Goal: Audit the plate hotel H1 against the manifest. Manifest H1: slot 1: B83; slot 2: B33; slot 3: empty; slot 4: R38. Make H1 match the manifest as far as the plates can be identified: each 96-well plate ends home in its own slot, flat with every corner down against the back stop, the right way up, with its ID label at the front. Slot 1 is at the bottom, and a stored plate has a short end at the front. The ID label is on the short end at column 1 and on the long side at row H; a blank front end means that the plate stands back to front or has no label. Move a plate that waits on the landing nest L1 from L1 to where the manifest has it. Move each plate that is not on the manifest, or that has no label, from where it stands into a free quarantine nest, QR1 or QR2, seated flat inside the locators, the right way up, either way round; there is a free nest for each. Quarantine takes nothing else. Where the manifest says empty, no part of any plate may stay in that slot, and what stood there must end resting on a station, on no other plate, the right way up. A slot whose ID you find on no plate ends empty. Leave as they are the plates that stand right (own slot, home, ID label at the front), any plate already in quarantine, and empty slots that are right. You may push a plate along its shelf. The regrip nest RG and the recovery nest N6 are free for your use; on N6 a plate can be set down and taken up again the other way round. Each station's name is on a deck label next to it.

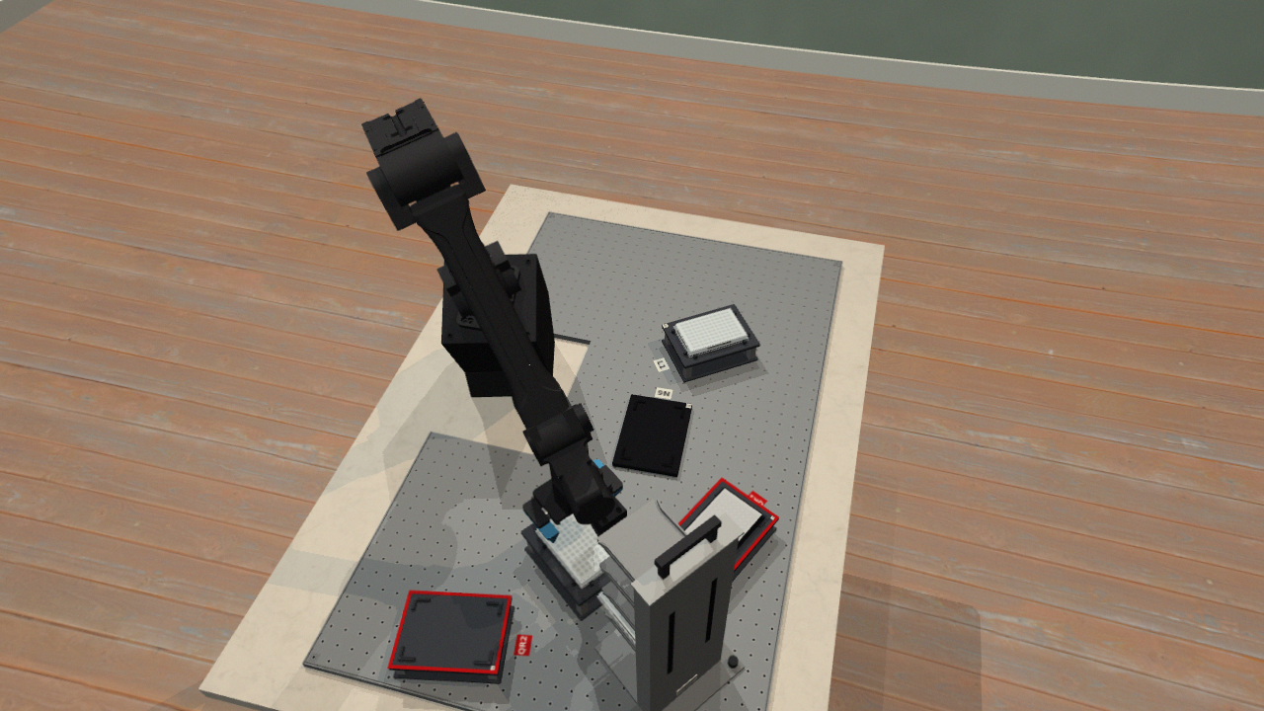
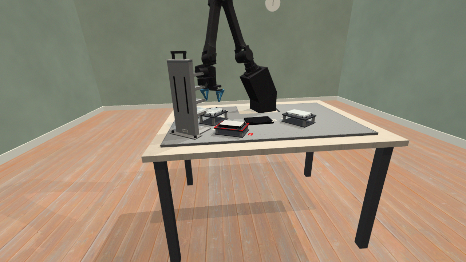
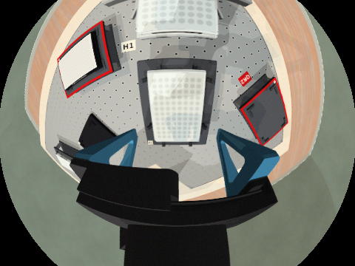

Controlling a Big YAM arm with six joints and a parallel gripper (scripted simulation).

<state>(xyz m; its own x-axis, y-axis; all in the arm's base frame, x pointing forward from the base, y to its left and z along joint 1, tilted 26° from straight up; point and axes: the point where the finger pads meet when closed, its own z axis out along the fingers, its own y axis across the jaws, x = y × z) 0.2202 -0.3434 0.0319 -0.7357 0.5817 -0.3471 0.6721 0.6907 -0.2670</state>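
Now: the regrip nest RG 9 cm below my hand. From my hand the other things lie so: plate hotel H1: 19 cm ahead, 17 cm to the right, 5 cm above; H1 deck label: 15 cm ahead, 1 cm to the right, 14 cm below; red-edged quarantine nest QR2: 17 cm behind, 16 cm to the right, 11 cm below.
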